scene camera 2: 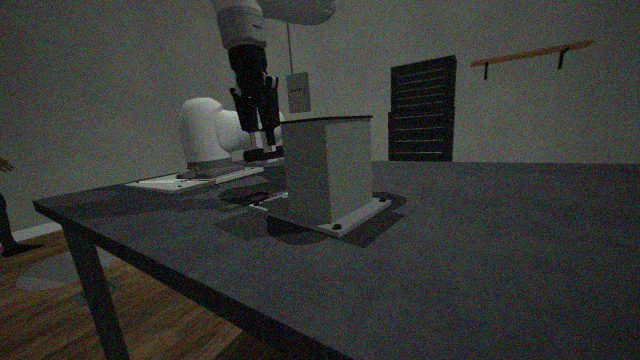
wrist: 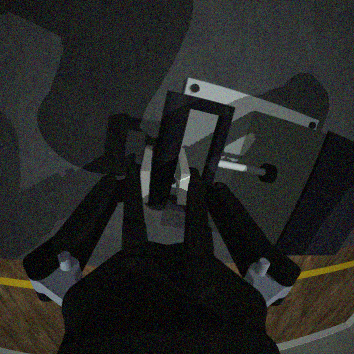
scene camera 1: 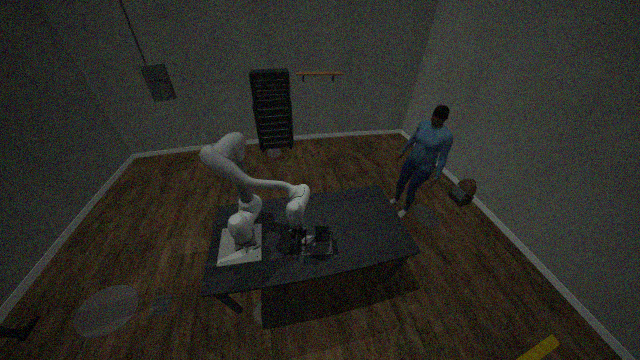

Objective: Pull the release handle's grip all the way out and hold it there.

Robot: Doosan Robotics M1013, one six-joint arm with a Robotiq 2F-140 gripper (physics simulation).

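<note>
The release handle's grip (wrist: 171, 125) (scene camera 2: 254, 154) is a dark bar on one long side of a dark rectangular frame. In the wrist view it runs between the fingertips. My gripper (wrist: 163, 158) (scene camera 2: 262, 142) points down and is shut on the grip, a pale pad on each side of it. In scene camera 2, the grip is above the table and apart from the grey housing (scene camera 2: 327, 170) (wrist: 315, 195). A pale rod (wrist: 233, 165) with a black round end (wrist: 268, 173) shows between the frame and the housing. The fingers hide part of the grip.
The housing stands on a pale base plate (scene camera 2: 357, 217) (wrist: 250, 104) with dark bolts, on the dark table (scene camera 2: 475, 260) (scene camera 1: 360, 215). The arm's white mounting plate (scene camera 1: 240, 257) (scene camera 2: 165, 183) is behind the gripper in scene camera 2. A person in blue (scene camera 1: 430, 145) stands beyond the table.
</note>
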